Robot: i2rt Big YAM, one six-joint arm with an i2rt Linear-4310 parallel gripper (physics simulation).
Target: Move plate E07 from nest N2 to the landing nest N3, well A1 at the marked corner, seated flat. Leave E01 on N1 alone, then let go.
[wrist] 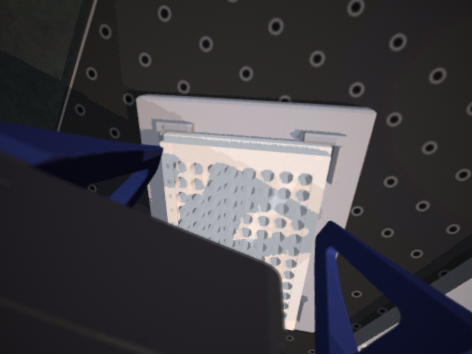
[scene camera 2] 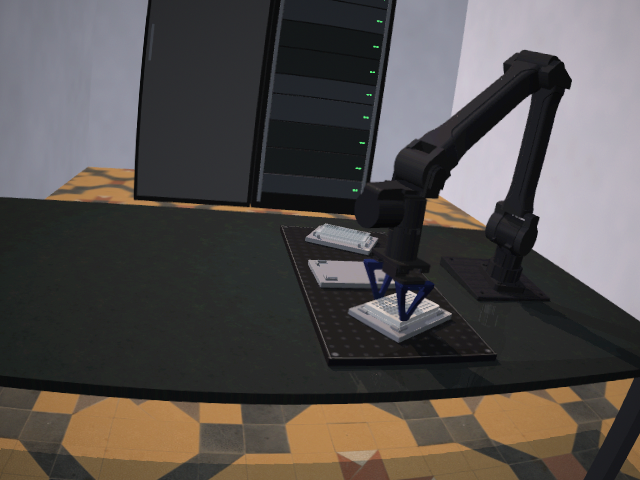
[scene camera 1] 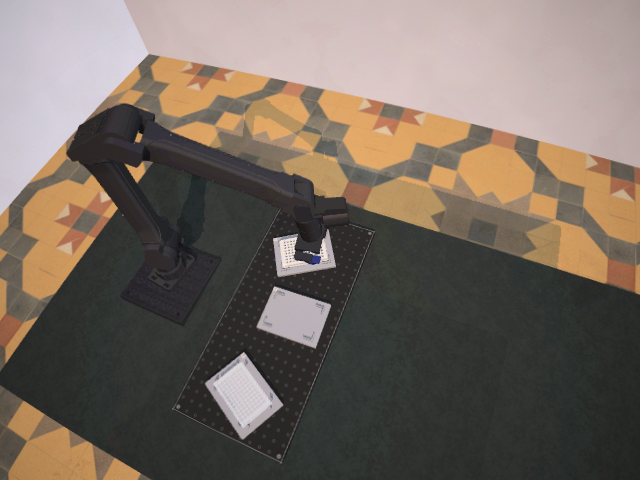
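A white well plate (scene camera 1: 286, 253) (scene camera 2: 424, 304) (wrist: 295, 200) sits on a light grey nest (scene camera 1: 305, 271) (wrist: 250, 112) at the wall end of the perforated board. My gripper (scene camera 1: 310, 257) (scene camera 2: 392, 307) (wrist: 244, 195) is open and low over this plate, with one blue fingertip at each side. In the wrist view the left tip overlaps the plate's edge and the right tip stands apart from it; contact cannot be told. A bare nest (scene camera 1: 294, 317) (scene camera 2: 343, 273) with corner brackets is in the middle. Another white plate (scene camera 1: 241, 395) (scene camera 2: 341, 235) sits on the far-end nest (scene camera 1: 272, 405). Plate and nest labels are not readable.
The perforated black board (scene camera 1: 248, 338) (scene camera 2: 356, 348) carries all three nests in a row. The arm's base plate (scene camera 1: 193, 304) (scene camera 2: 467, 284) stands beside it on the dark table (scene camera 1: 439, 361) (scene camera 2: 155, 310). A server rack (scene camera 2: 266, 134) stands behind the table.
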